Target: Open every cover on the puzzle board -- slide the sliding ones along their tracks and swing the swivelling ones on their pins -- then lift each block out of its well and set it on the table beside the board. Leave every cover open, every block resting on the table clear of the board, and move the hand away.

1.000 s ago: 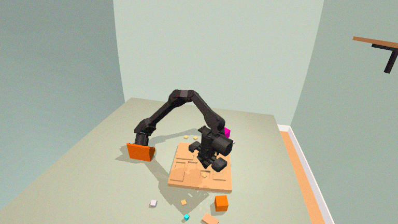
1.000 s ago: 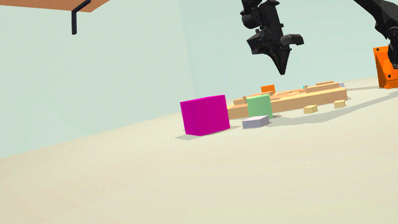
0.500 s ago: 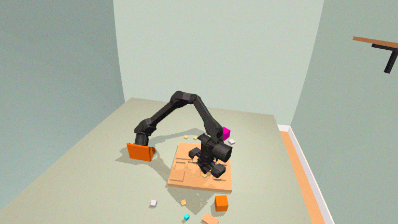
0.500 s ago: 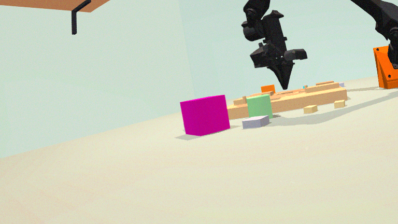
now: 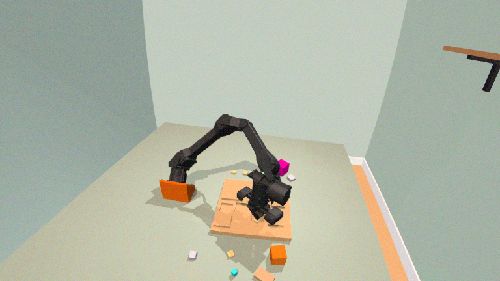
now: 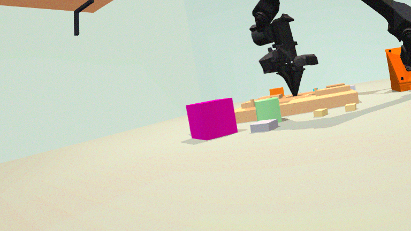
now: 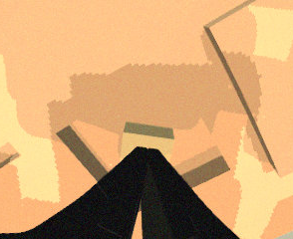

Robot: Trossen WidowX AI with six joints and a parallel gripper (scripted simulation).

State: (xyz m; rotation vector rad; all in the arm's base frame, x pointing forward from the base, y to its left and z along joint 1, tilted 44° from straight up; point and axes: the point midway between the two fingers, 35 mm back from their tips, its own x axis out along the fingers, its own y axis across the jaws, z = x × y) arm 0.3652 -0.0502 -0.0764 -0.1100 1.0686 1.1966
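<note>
My gripper tip is 3 cm past the tan puzzle board and 5 cm to the right of it. Also, from my gripper tip: tan piece (5 cm ahead, 22 cm to the right, 1 cm below); then cyan block (5 cm behind, 22 cm to the right, 1 cm below); then orange cube (8 cm ahead, 14 cm to the right).
</note>
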